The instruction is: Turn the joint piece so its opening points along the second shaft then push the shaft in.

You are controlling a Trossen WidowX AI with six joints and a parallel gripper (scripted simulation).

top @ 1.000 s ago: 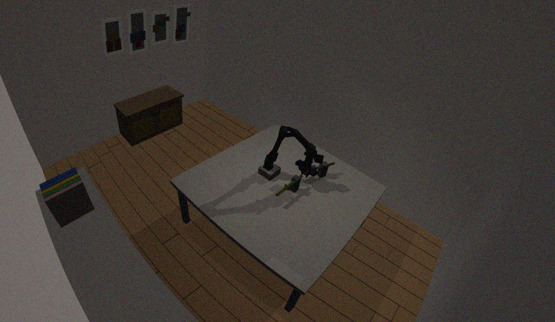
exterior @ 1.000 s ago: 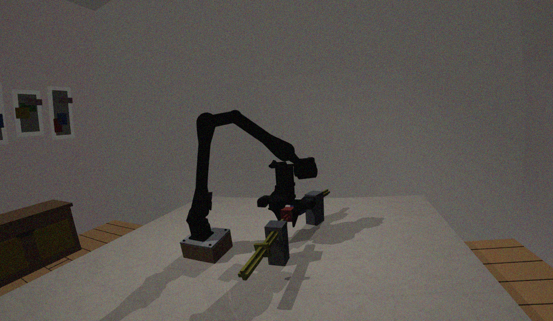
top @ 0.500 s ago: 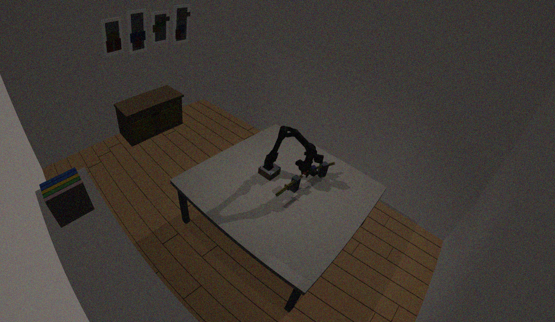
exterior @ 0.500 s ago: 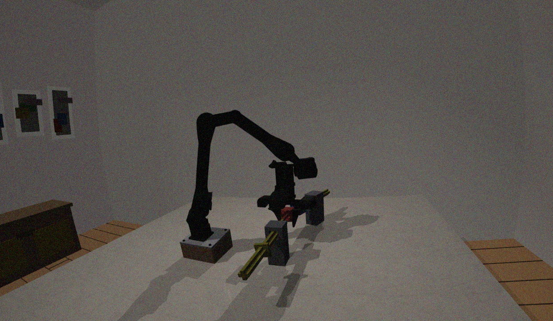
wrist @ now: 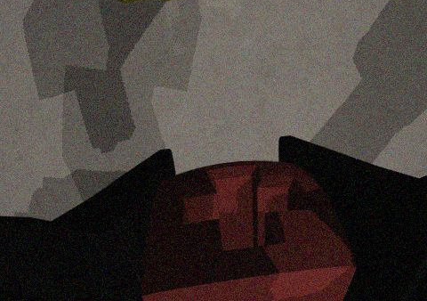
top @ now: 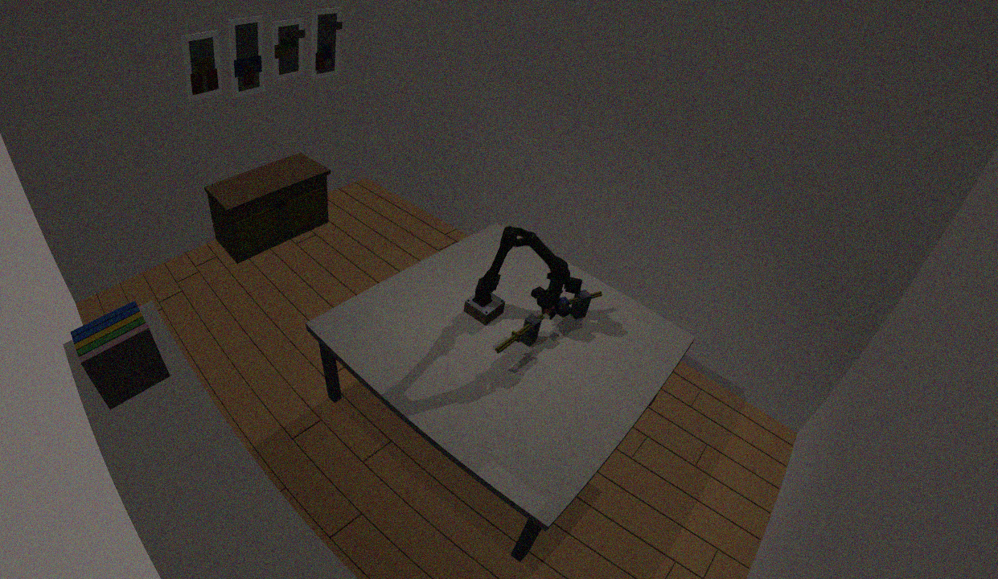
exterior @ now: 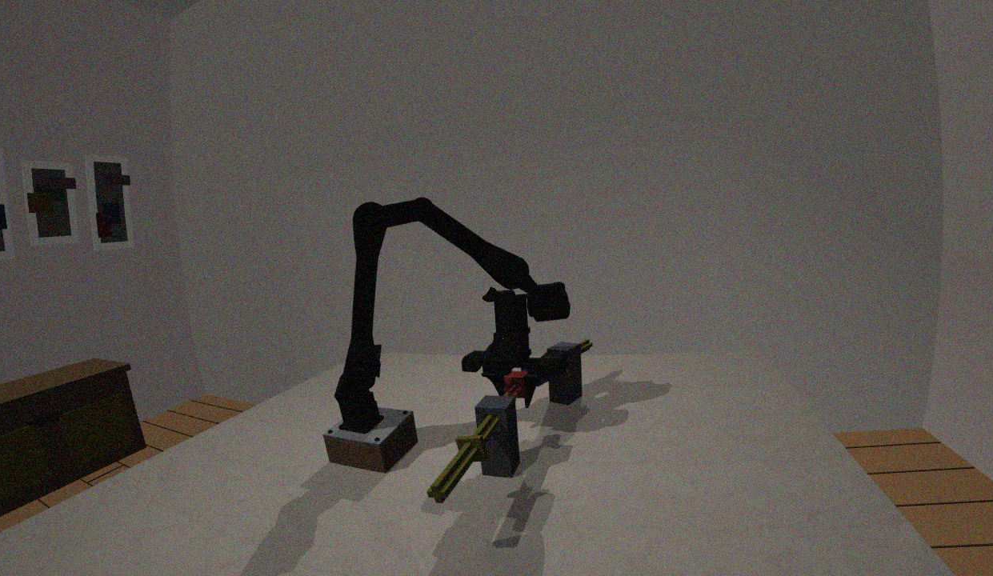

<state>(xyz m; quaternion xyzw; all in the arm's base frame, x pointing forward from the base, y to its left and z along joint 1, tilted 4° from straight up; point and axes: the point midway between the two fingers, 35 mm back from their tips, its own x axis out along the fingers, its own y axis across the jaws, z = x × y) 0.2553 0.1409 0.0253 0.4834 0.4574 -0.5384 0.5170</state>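
Right now the red square joint piece is 4 cm above my gripper tip and 2 cm to the left of it.
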